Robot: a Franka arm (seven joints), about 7 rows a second.
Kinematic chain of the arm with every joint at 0, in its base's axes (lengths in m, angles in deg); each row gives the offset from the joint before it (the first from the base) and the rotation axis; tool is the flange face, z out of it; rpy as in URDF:
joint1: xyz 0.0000 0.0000 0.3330 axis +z
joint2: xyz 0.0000 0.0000 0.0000 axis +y
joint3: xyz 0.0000 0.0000 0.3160 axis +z
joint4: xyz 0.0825 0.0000 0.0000 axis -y
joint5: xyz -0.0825 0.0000 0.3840 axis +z
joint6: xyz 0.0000 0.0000 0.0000 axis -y
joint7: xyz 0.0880 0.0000 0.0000 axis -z
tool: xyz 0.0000 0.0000 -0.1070 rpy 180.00 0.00 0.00
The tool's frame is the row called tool.
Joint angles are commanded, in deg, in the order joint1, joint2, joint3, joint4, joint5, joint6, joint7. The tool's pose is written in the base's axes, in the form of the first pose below.
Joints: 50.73 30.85 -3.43 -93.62 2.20 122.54 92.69
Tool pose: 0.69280 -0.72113 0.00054 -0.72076 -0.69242 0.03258 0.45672 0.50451 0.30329
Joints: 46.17 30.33 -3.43 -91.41 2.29 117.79 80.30
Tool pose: 0.78451 -0.61992 -0.01517 -0.61785 -0.78351 0.06622 0.49531 0.46767 0.31994
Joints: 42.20 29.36 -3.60 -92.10 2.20 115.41 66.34
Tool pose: 0.87766 -0.47729 -0.04366 -0.47195 -0.87652 0.09471 0.52189 0.42605 0.32279
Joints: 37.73 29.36 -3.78 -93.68 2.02 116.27 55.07
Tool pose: 0.92574 -0.37262 -0.06452 -0.36579 -0.92561 0.09719 0.55064 0.37912 0.31173
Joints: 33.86 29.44 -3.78 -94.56 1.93 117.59 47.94
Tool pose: 0.94519 -0.31878 -0.07063 -0.31272 -0.94604 0.08493 0.57400 0.34011 0.30576
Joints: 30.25 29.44 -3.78 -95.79 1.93 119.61 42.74
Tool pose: 0.95389 -0.29242 -0.06767 -0.28790 -0.95516 0.06917 0.59300 0.30222 0.29902
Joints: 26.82 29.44 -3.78 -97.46 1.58 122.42 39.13
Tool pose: 0.95668 -0.28628 -0.05307 -0.28335 -0.95735 0.05650 0.60815 0.26455 0.29013
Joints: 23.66 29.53 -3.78 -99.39 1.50 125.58 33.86
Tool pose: 0.96735 -0.25017 -0.04055 -0.24852 -0.96773 0.04179 0.61882 0.22889 0.27891
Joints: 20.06 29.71 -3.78 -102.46 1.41 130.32 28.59
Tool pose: 0.97499 -0.22131 -0.02028 -0.22073 -0.97495 0.02748 0.62555 0.18674 0.26078
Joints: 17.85 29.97 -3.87 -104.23 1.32 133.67 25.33
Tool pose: 0.97902 -0.20376 0.00025 -0.20373 -0.97885 0.01889 0.62916 0.16017 0.24984
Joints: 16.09 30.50 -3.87 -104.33 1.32 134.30 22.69
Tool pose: 0.98206 -0.18858 -0.00032 -0.18854 -0.98187 0.01954 0.63364 0.14066 0.24407
